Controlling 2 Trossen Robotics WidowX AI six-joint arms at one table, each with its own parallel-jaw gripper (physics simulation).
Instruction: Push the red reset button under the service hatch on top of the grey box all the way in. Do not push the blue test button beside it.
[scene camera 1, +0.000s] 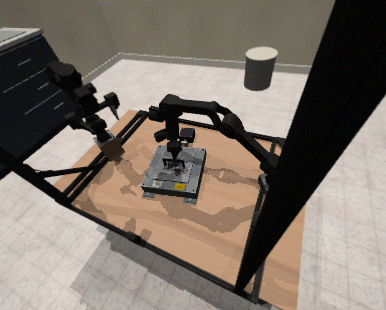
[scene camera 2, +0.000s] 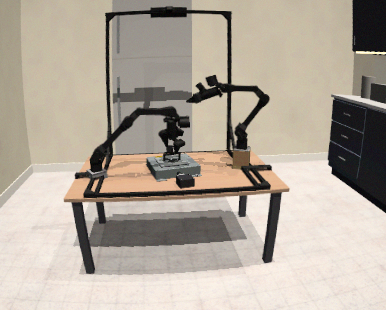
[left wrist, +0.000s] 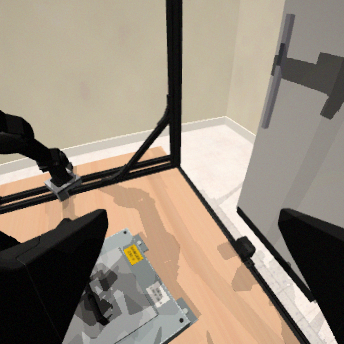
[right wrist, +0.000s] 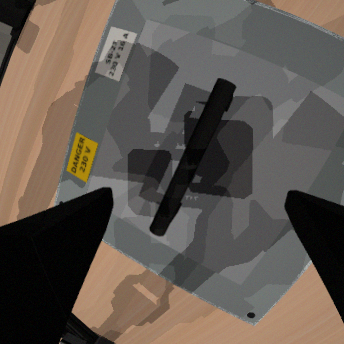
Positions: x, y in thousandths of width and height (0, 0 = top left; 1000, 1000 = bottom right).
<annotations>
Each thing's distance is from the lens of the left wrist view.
my left gripper (left wrist: 562, 632): 0.10 m
service hatch (left wrist: 327, 871): 0.46 m
grey box (left wrist: 499, 914): 0.44 m
</annotations>
